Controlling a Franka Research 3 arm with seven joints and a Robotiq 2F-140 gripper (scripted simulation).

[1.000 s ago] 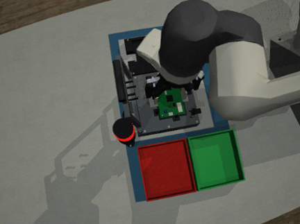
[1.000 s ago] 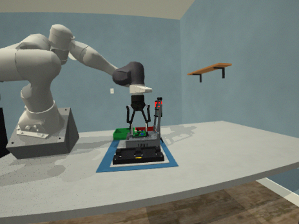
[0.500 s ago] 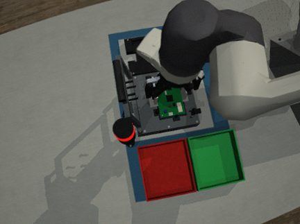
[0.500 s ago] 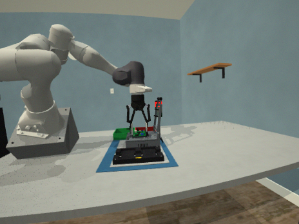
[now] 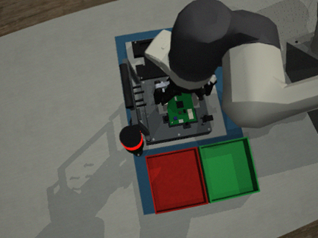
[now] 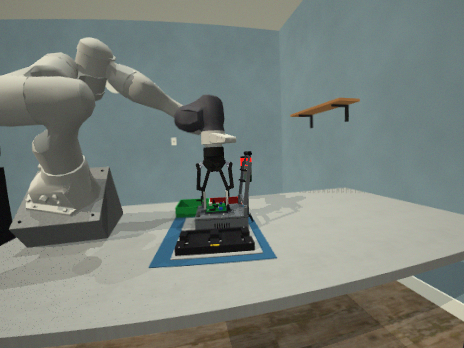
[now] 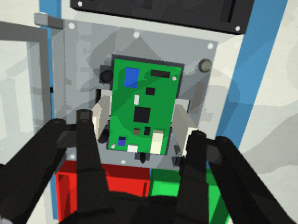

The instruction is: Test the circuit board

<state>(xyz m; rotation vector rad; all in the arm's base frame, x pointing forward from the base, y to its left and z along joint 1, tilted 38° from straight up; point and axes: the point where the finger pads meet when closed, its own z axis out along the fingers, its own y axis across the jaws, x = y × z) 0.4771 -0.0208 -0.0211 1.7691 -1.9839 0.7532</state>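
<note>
Right now my hand is 20 mm above the green circuit board. Round my hand: latch hook 70 mm to the left, 50 mm behind, 10 mm below; clear lid 110 mm ahead, 90 mm above, 20 mm to the right; tester plate 30 mm below, 10 mm to the left, 10 mm ahead.
</note>
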